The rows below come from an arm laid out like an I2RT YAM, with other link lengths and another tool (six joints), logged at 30 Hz.
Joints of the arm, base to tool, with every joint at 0 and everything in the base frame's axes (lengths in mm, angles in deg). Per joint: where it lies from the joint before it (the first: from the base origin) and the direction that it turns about. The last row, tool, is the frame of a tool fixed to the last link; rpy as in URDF.
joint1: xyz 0.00 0.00 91.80 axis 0 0 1
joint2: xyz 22.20 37.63 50.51 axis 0 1 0
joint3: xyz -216.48 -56.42 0.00 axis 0 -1 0
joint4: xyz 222.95 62.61 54.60 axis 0 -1 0
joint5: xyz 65.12 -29.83 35.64 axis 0 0 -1
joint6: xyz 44.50 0.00 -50.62 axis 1 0 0
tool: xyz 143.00 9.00 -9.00 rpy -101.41 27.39 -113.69
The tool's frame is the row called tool.
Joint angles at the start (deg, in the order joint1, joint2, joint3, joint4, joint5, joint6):
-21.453 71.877 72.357 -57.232 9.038 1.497
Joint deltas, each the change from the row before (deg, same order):
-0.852 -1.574 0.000 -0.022 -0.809 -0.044
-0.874 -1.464 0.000 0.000 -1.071 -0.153
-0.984 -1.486 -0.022 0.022 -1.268 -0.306
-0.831 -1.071 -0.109 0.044 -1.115 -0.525
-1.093 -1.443 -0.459 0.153 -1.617 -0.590
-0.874 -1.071 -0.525 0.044 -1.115 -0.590
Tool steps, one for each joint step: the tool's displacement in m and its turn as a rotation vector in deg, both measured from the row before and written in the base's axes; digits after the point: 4 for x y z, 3 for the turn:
-0.0017 -0.0012 0.0072 0.024 -1.675 -0.363
-0.0014 -0.0005 0.0067 0.165 -1.634 -0.128
-0.0015 -0.0003 0.0067 0.177 -1.662 0.022
-0.0013 -0.0001 0.0043 0.104 -1.100 0.270
-0.0019 0.0006 0.0041 0.319 -1.367 0.387
-0.0023 0.0002 0.0017 0.170 -0.714 0.296

